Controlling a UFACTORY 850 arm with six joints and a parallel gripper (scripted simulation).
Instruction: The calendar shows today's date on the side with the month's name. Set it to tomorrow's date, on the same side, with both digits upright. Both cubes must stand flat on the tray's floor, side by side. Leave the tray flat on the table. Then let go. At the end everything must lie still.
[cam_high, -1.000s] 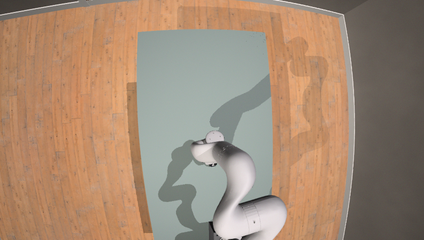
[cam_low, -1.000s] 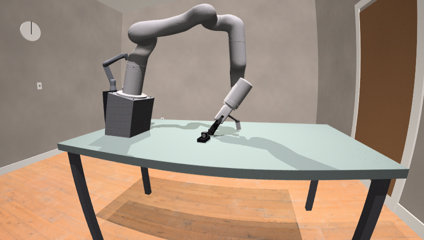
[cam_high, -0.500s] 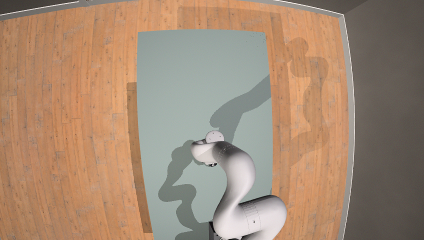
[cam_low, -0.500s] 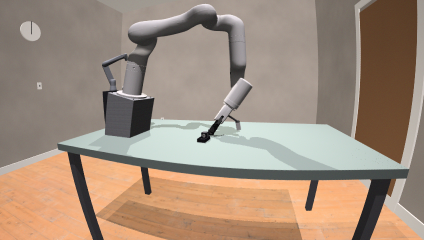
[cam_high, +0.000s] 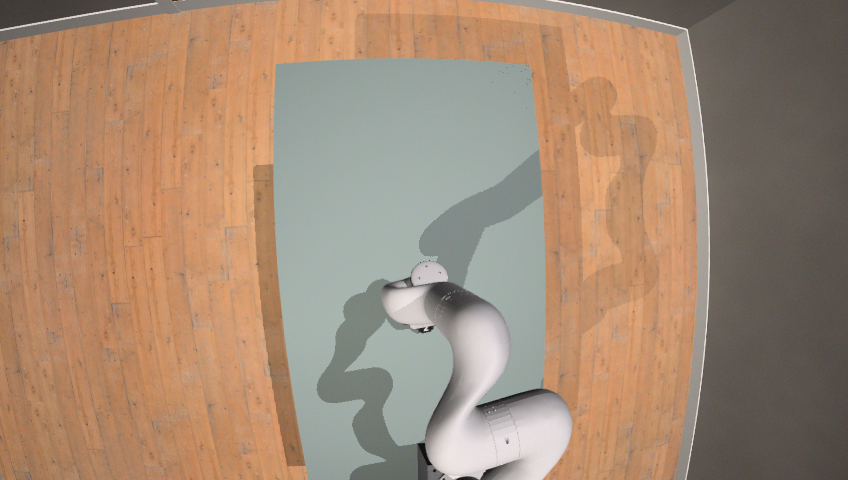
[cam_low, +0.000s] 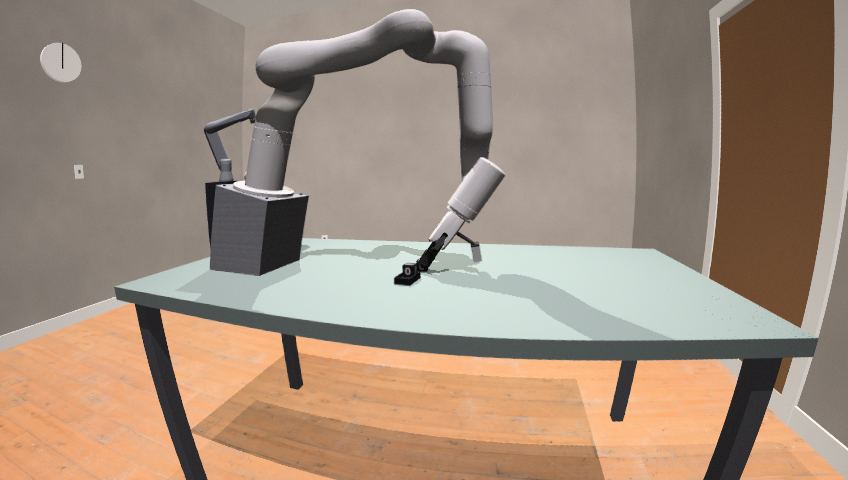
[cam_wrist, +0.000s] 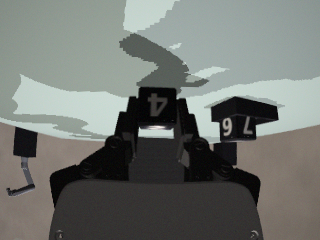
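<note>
The black cube is 2 cm below my hand and 1 cm behind it. From my hand the other things lie so: black tray (11 cm to the right, 2 cm below, 2 cm behind).
</note>
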